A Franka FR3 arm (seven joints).
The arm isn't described. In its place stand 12 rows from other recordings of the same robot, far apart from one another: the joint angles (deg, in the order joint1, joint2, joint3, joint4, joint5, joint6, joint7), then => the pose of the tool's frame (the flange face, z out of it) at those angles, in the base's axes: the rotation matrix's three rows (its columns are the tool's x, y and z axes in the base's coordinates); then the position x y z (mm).
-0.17, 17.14, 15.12, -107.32, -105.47, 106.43, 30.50 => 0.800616 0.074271 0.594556; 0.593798 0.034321 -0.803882; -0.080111 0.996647 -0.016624; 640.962 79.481 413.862
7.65, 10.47, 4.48, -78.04, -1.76, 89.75, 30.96 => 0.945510 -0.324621 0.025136; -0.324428 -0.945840 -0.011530; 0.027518 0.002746 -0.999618; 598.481 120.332 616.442
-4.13, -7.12, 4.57, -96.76, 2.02, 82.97, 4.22 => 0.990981 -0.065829 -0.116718; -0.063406 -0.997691 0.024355; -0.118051 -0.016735 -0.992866; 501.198 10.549 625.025
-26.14, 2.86, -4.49, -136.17, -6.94, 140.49, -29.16 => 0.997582 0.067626 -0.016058; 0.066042 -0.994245 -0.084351; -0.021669 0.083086 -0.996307; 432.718 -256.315 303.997
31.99, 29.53, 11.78, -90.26, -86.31, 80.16, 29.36 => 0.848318 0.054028 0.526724; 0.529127 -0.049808 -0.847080; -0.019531 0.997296 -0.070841; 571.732 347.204 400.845
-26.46, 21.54, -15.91, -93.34, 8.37, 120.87, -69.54 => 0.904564 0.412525 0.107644; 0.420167 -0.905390 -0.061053; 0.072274 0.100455 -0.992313; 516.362 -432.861 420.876
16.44, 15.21, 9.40, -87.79, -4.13, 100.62, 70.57 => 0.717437 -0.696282 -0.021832; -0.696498 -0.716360 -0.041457; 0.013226 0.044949 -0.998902; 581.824 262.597 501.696
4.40, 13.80, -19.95, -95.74, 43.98, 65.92, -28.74 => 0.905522 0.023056 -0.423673; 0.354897 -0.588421 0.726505; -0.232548 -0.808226 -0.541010; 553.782 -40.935 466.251
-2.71, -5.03, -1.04, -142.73, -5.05, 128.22, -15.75 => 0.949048 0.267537 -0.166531; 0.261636 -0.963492 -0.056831; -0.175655 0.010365 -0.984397; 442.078 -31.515 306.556
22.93, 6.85, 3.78, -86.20, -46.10, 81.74, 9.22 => 0.968047 0.195416 0.157157; 0.248129 -0.655688 -0.713096; -0.036304 0.729305 -0.683225; 552.761 179.755 612.434
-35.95, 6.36, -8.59, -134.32, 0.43, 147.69, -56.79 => 0.975811 0.203747 0.079252; 0.210867 -0.972864 -0.095242; 0.057697 0.109650 -0.992294; 373.746 -368.110 298.317
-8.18, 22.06, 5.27, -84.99, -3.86, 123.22, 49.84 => 0.590003 -0.757790 0.278658; -0.781377 -0.622821 -0.039304; 0.203338 -0.194547 -0.959586; 698.962 -48.229 483.839
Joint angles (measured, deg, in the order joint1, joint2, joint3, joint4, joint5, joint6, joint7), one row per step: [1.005 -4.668 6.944 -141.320 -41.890 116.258 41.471]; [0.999 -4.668 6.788 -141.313 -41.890 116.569 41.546]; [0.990 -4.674 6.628 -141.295 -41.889 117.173 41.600]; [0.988 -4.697 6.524 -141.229 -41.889 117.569 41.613]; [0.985 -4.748 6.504 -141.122 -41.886 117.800 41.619]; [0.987 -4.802 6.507 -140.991 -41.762 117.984 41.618]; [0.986 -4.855 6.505 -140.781 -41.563 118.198 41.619]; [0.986 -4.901 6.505 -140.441 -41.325 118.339 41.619]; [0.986 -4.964 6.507 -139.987 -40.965 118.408 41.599]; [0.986 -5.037 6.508 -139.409 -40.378 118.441 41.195]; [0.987 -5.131 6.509 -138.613 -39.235 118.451 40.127]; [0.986 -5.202 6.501 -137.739 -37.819 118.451 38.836]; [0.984 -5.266 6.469 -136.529 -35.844 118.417 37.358]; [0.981 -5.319 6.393 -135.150 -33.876 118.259 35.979]
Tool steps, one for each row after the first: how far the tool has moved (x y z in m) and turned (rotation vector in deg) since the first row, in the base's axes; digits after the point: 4 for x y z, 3 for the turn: [0.0006 -0.0007 0.0002 0.188 -0.261 -0.075]; [0.0018 -0.0009 0.0006 0.550 -0.721 -0.005]; [0.0029 -0.0010 0.0014 0.796 -1.083 0.064]; [0.0039 -0.0007 0.0026 0.947 -1.398 0.144]; [0.0049 -0.0001 0.0039 1.156 -1.694 0.147]; [0.0064 0.0005 0.0058 1.442 -2.085 0.102]; [0.0085 0.0012 0.0084 1.730 -2.545 0.002]; [0.0111 0.0019 0.0119 2.076 -3.066 -0.199]; [0.0141 0.0028 0.0162 2.606 -3.445 -0.273]; [0.0181 0.0042 0.0220 3.590 -3.610 -0.211]; [0.0222 0.0058 0.0281 4.797 -3.685 -0.152]; [0.0278 0.0077 0.0364 6.463 -3.943 -0.315]; [0.0339 0.0092 0.0459 8.109 -4.354 -0.589]
